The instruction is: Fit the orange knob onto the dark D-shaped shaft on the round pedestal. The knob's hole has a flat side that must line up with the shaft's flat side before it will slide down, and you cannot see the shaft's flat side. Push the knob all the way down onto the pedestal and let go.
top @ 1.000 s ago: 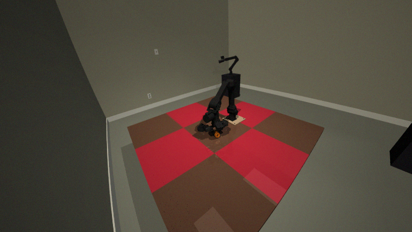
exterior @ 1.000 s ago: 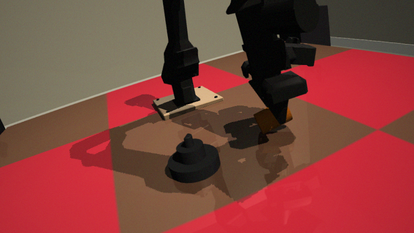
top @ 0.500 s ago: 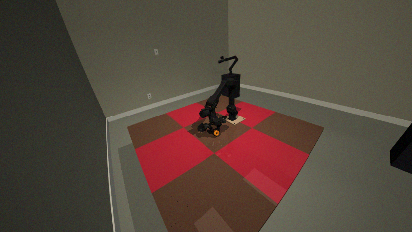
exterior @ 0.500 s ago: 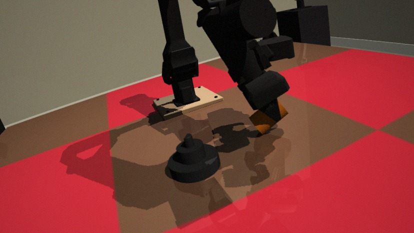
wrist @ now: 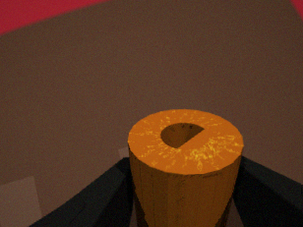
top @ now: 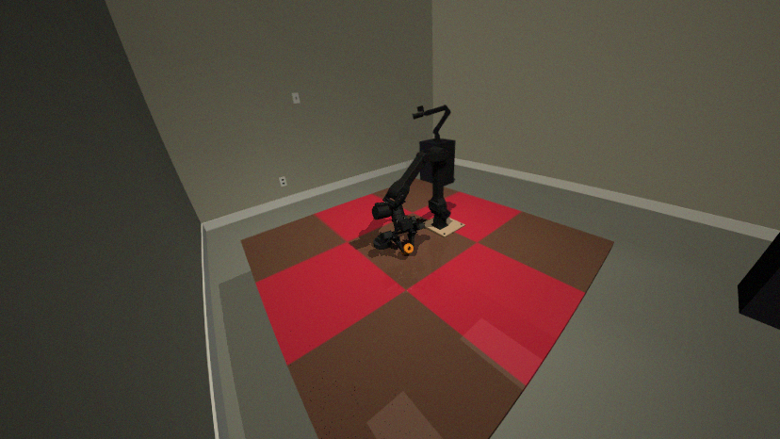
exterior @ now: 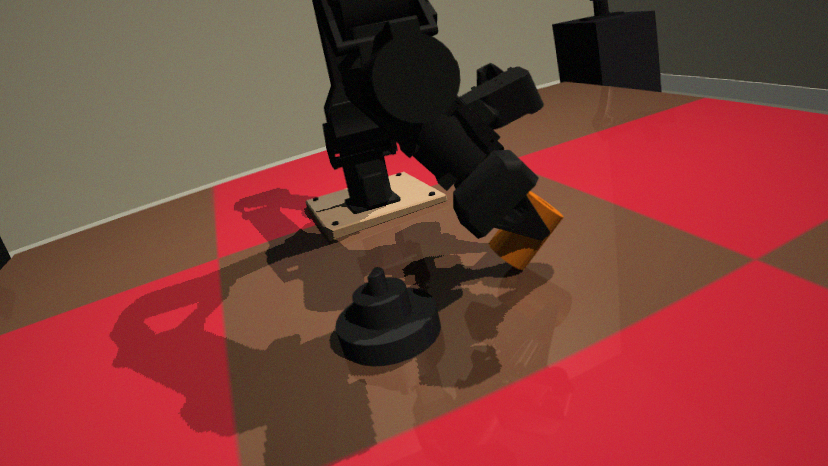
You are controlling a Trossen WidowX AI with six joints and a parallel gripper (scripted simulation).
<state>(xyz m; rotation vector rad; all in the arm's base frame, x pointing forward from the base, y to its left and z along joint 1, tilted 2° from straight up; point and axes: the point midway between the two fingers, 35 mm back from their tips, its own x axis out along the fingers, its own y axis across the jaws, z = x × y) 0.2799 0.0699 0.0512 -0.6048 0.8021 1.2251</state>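
The orange knob is 10 mm to the right of my gripper tip. Also, from my gripper tip: dark round pedestal: 20 mm ahead, 160 mm to the right, 10 mm below.
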